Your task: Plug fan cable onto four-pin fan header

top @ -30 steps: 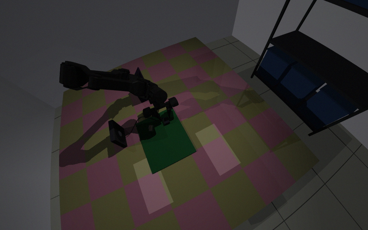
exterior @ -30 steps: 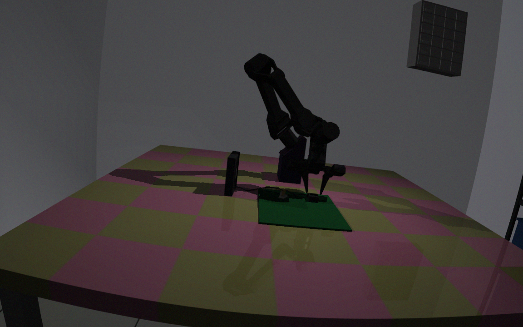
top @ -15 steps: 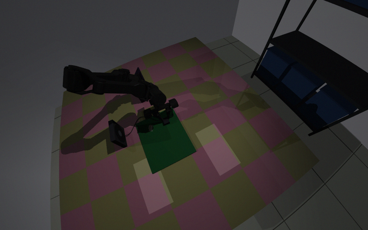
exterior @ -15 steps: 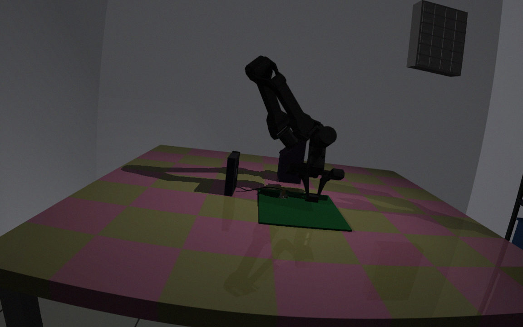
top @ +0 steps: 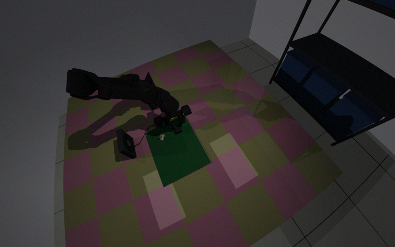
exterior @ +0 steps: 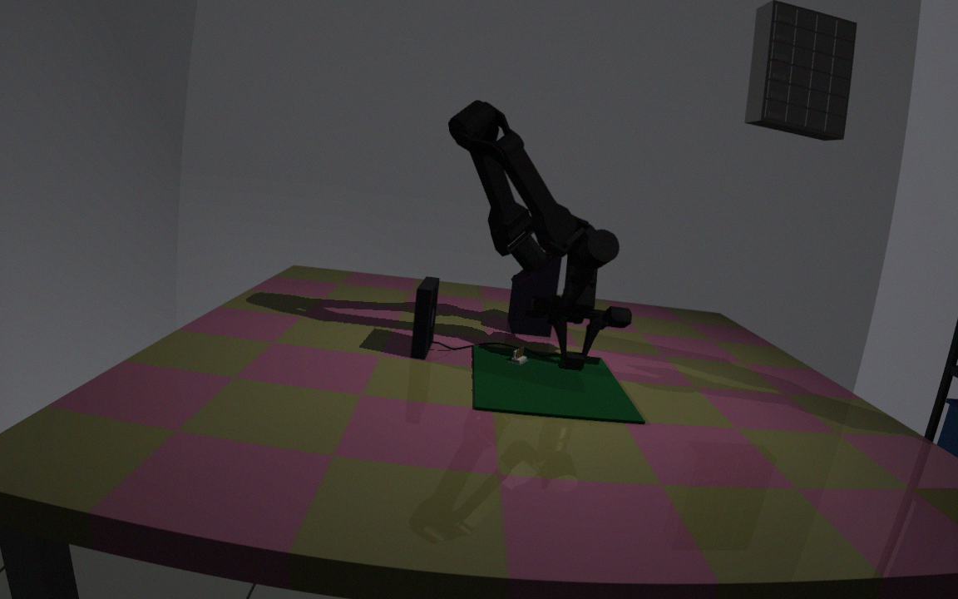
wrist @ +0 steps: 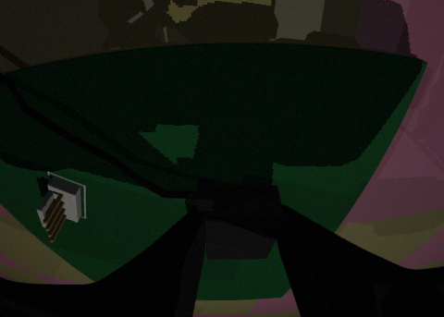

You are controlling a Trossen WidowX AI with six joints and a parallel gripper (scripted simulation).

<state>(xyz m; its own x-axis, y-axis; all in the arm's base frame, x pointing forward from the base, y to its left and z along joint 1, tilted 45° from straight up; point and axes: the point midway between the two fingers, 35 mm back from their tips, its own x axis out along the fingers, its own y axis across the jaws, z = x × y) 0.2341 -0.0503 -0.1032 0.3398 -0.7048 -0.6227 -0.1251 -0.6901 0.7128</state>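
Right now my gripper tip is 2 cm to the left of the black cable and 1 cm past it. Also, from my gripper tip: green board: 8 cm ahead, 6 cm to the right, 3 cm below; dark fan plug: 1 cm ahead; fan: 26 cm to the right, 5 cm above, 4 cm behind.
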